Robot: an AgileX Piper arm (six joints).
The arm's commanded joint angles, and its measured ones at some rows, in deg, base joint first. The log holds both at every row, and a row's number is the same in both.
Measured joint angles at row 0: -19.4, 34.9, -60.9, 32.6, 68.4, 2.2
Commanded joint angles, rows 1 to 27: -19.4, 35.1, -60.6, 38.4, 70.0, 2.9; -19.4, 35.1, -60.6, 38.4, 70.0, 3.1; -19.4, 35.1, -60.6, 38.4, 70.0, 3.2; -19.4, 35.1, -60.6, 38.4, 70.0, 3.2; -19.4, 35.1, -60.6, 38.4, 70.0, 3.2; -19.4, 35.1, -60.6, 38.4, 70.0, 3.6; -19.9, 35.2, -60.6, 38.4, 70.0, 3.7; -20.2, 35.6, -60.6, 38.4, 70.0, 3.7; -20.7, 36.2, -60.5, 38.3, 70.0, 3.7; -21.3, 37.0, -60.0, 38.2, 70.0, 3.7; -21.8, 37.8, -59.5, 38.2, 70.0, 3.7; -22.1, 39.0, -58.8, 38.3, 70.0, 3.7; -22.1, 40.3, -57.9, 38.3, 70.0, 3.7; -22.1, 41.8, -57.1, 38.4, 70.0, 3.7; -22.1, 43.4, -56.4, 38.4, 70.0, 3.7; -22.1, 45.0, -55.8, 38.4, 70.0, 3.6; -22.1, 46.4, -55.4, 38.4, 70.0, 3.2; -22.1, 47.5, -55.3, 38.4, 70.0, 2.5; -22.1, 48.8, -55.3, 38.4, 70.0, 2.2; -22.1, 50.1, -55.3, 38.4, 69.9, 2.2; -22.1, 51.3, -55.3, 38.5, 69.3, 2.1; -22.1, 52.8, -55.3, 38.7, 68.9, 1.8; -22.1, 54.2, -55.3, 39.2, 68.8, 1.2; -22.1, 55.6, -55.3, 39.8, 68.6, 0.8; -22.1, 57.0, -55.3, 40.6, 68.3, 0.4; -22.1, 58.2, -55.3, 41.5, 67.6, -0.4; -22.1, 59.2, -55.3, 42.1, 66.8, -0.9
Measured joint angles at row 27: -22.0, 55.5, -55.5, 37.1, 68.0, 1.6
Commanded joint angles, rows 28 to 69: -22.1, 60.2, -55.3, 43.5, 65.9, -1.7; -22.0, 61.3, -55.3, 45.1, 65.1, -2.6; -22.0, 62.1, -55.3, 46.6, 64.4, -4.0; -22.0, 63.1, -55.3, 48.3, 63.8, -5.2; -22.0, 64.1, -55.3, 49.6, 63.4, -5.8; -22.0, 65.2, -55.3, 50.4, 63.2, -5.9; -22.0, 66.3, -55.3, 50.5, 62.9, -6.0; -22.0, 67.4, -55.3, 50.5, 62.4, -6.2; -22.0, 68.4, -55.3, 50.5, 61.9, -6.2; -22.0, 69.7, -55.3, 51.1, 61.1, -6.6; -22.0, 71.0, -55.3, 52.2, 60.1, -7.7; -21.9, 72.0, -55.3, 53.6, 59.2, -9.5; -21.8, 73.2, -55.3, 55.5, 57.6, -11.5; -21.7, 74.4, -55.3, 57.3, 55.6, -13.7; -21.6, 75.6, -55.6, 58.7, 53.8, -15.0; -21.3, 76.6, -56.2, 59.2, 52.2, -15.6; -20.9, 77.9, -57.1, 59.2, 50.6, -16.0; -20.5, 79.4, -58.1, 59.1, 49.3, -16.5; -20.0, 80.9, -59.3, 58.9, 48.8, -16.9; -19.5, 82.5, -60.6, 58.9, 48.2, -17.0; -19.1, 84.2, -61.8, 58.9, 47.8, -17.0; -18.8, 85.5, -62.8, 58.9, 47.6, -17.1; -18.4, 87.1, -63.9, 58.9, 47.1, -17.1; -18.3, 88.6, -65.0, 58.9, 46.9, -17.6; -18.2, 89.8, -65.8, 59.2, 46.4, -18.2; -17.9, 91.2, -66.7, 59.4, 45.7, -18.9; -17.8, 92.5, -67.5, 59.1, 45.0, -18.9; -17.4, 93.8, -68.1, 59.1, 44.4, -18.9; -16.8, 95.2, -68.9, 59.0, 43.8, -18.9; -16.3, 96.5, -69.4, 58.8, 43.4, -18.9; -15.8, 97.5, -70.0, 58.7, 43.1, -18.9; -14.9, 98.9, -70.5, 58.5, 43.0, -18.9; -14.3, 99.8, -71.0, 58.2, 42.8, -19.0; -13.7, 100.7, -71.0, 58.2, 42.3, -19.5; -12.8, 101.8, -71.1, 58.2, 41.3, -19.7; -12.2, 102.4, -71.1, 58.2, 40.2, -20.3; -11.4, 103.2, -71.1, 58.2, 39.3, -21.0; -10.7, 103.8, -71.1, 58.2, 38.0, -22.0; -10.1, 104.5, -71.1, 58.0, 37.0, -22.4; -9.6, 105.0, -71.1, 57.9, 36.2, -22.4; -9.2, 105.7, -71.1, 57.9, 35.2, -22.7; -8.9, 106.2, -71.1, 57.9, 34.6, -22.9
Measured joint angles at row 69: -10.5, 104.6, -70.6, 58.1, 37.4, -20.9
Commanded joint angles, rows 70 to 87: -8.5, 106.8, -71.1, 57.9, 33.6, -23.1; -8.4, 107.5, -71.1, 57.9, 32.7, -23.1; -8.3, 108.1, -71.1, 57.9, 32.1, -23.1; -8.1, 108.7, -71.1, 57.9, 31.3, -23.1; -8.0, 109.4, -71.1, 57.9, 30.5, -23.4; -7.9, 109.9, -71.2, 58.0, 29.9, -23.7; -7.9, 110.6, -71.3, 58.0, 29.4, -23.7; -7.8, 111.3, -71.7, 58.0, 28.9, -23.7; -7.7, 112.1, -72.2, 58.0, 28.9, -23.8; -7.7, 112.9, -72.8, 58.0, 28.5, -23.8; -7.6, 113.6, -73.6, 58.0, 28.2, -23.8; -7.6, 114.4, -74.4, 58.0, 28.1, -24.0; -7.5, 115.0, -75.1, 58.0, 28.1, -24.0; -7.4, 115.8, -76.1, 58.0, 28.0, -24.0; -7.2, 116.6, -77.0, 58.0, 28.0, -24.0; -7.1, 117.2, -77.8, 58.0, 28.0, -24.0; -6.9, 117.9, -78.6, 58.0, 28.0, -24.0; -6.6, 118.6, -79.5, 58.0, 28.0, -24.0
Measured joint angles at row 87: -7.7, 116.5, -76.5, 57.8, 27.9, -23.2
